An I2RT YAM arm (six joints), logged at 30 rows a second.
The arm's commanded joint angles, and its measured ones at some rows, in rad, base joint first. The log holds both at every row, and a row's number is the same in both.
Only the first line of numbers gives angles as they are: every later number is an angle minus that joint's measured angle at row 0.
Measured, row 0:
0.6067, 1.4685, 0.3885, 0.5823, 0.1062, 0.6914
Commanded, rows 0 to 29:
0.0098, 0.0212, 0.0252, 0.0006, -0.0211, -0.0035
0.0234, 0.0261, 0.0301, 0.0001, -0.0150, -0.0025
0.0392, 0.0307, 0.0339, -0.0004, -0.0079, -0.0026
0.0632, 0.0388, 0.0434, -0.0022, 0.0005, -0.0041
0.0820, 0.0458, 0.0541, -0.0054, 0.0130, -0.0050
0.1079, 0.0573, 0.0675, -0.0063, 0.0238, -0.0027
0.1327, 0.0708, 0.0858, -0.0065, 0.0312, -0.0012
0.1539, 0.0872, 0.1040, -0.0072, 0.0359, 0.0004
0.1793, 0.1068, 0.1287, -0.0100, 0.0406, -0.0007
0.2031, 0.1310, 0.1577, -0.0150, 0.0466, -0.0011
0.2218, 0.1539, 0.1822, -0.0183, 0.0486, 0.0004
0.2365, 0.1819, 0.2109, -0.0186, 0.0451, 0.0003
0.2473, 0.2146, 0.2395, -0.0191, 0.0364, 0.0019
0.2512, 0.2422, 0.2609, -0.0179, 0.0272, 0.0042
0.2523, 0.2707, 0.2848, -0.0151, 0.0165, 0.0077
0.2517, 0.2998, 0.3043, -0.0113, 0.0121, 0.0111
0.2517, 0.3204, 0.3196, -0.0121, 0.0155, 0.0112
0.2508, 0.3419, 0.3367, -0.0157, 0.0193, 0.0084
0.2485, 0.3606, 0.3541, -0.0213, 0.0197, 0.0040
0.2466, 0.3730, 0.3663, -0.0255, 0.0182, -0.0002
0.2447, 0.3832, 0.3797, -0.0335, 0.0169, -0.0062
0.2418, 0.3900, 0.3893, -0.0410, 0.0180, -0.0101
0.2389, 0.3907, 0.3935, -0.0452, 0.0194, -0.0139
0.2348, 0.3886, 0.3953, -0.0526, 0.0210, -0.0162
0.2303, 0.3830, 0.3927, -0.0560, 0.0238, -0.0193
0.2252, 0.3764, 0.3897, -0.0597, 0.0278, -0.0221
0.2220, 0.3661, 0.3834, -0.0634, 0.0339, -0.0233
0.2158, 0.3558, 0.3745, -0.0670, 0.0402, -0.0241
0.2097, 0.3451, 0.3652, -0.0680, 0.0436, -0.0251
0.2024, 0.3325, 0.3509, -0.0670, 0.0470, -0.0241
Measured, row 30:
0.2324, 0.3681, 0.3655, -0.0648, -0.0084, -0.0149
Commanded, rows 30 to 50:
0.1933, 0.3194, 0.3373, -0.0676, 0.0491, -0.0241
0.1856, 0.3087, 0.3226, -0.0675, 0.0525, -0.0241
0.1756, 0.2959, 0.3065, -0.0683, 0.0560, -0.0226
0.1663, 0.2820, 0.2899, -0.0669, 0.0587, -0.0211
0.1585, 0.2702, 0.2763, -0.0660, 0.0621, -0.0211
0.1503, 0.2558, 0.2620, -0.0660, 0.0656, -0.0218
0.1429, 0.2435, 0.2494, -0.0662, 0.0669, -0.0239
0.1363, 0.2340, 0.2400, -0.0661, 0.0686, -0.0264
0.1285, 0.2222, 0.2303, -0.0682, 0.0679, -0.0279
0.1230, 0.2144, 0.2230, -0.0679, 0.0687, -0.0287
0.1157, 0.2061, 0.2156, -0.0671, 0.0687, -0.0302
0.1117, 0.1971, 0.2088, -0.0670, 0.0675, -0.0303
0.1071, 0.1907, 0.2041, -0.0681, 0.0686, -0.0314
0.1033, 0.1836, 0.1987, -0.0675, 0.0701, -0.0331
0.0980, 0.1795, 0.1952, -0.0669, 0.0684, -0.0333
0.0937, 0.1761, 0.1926, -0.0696, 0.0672, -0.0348
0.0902, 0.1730, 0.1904, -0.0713, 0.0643, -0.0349
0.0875, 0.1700, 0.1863, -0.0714, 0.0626, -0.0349
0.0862, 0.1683, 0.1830, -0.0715, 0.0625, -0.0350
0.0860, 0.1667, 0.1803, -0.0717, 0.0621, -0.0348
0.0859, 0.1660, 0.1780, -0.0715, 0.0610, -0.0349
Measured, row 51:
0.0924, 0.1903, 0.1957, -0.0664, 0.0435, -0.0290
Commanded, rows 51 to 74:
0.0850, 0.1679, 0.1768, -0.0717, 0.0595, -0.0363
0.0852, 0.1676, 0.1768, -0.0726, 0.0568, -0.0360
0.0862, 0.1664, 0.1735, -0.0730, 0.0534, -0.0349
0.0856, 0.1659, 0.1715, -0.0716, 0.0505, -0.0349
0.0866, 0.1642, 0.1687, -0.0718, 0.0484, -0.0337
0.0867, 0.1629, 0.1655, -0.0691, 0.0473, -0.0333
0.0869, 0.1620, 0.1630, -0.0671, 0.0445, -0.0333
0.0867, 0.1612, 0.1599, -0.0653, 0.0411, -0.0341
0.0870, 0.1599, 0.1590, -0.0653, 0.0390, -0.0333
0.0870, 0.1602, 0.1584, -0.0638, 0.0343, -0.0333
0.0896, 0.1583, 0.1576, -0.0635, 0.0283, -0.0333
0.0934, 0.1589, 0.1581, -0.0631, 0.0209, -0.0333
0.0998, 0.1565, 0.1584, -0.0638, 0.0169, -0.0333
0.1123, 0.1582, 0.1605, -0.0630, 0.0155, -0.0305
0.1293, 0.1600, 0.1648, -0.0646, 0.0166, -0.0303
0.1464, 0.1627, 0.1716, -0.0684, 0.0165, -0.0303
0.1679, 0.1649, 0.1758, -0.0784, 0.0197, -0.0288
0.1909, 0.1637, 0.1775, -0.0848, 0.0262, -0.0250
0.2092, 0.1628, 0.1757, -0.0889, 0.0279, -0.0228
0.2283, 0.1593, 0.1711, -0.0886, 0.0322, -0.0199
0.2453, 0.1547, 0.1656, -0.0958, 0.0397, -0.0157
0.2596, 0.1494, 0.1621, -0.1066, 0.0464, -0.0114
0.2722, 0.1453, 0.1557, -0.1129, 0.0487, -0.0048
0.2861, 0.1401, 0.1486, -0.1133, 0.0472, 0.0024
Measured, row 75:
0.2495, 0.1732, 0.1614, -0.1171, 0.0603, -0.0213
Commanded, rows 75 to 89:
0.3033, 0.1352, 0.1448, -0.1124, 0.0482, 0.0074
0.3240, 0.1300, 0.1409, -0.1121, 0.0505, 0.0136
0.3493, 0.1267, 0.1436, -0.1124, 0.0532, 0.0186
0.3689, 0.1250, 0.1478, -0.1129, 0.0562, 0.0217
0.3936, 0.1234, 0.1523, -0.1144, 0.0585, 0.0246
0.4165, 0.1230, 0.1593, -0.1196, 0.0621, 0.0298
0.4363, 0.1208, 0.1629, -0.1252, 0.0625, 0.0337
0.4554, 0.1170, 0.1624, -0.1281, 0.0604, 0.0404
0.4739, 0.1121, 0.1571, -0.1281, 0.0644, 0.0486
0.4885, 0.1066, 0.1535, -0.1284, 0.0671, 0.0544
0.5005, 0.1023, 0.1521, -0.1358, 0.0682, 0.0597
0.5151, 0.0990, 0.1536, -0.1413, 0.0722, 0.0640
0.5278, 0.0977, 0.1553, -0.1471, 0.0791, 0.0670
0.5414, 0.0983, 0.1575, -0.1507, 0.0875, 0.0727
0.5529, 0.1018, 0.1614, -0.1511, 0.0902, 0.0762
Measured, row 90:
0.5150, 0.1175, 0.1438, -0.1491, 0.0969, 0.0439
